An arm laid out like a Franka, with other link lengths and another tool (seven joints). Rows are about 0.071 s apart.
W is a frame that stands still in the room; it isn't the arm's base.
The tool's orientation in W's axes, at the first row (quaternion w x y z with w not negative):
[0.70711, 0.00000, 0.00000, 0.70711]
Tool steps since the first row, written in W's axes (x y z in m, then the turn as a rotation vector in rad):
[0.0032, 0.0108, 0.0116, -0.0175, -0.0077, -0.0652]
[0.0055, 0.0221, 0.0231, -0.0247, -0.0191, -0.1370]
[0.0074, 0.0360, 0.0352, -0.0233, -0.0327, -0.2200]
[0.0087, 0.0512, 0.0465, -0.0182, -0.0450, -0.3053]
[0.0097, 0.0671, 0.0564, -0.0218, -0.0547, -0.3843]
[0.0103, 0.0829, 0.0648, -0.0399, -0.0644, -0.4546]
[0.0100, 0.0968, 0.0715, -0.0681, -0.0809, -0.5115]
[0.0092, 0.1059, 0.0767, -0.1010, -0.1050, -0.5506]
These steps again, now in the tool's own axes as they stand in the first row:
[0.0108, -0.0032, 0.0116, -0.0077, 0.0175, -0.0652]
[0.0221, -0.0055, 0.0231, -0.0191, 0.0247, -0.1370]
[0.0360, -0.0074, 0.0352, -0.0327, 0.0233, -0.2200]
[0.0512, -0.0087, 0.0465, -0.0450, 0.0182, -0.3053]
[0.0671, -0.0097, 0.0564, -0.0547, 0.0218, -0.3843]
[0.0829, -0.0103, 0.0648, -0.0644, 0.0399, -0.4546]
[0.0968, -0.0100, 0.0715, -0.0809, 0.0681, -0.5115]
[0.1059, -0.0092, 0.0767, -0.1050, 0.1010, -0.5506]

